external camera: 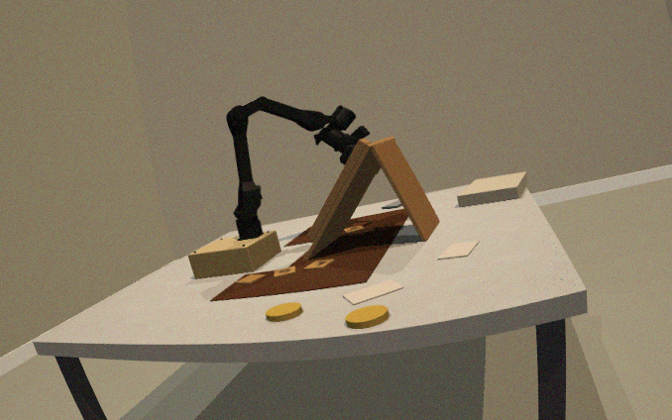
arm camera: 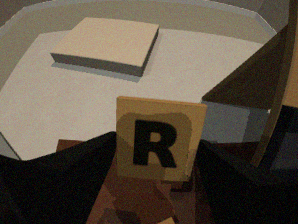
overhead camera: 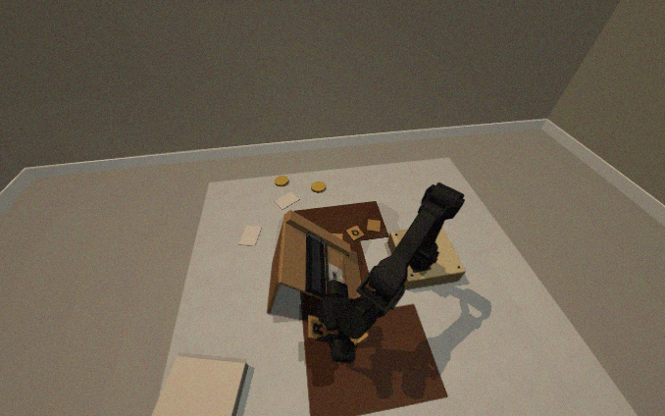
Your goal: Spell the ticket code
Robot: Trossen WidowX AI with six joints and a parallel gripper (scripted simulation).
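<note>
My gripper tip is now 170 mm to the left of the white ticket, 80 mm past it and 70 mm above it. From my gripper tip the other things lie so: flat beige box: 360 mm ahead, 160 mm below, 120 mm to the left; brown mat: 210 mm to the right, 190 mm behind, 170 mm below.
</note>
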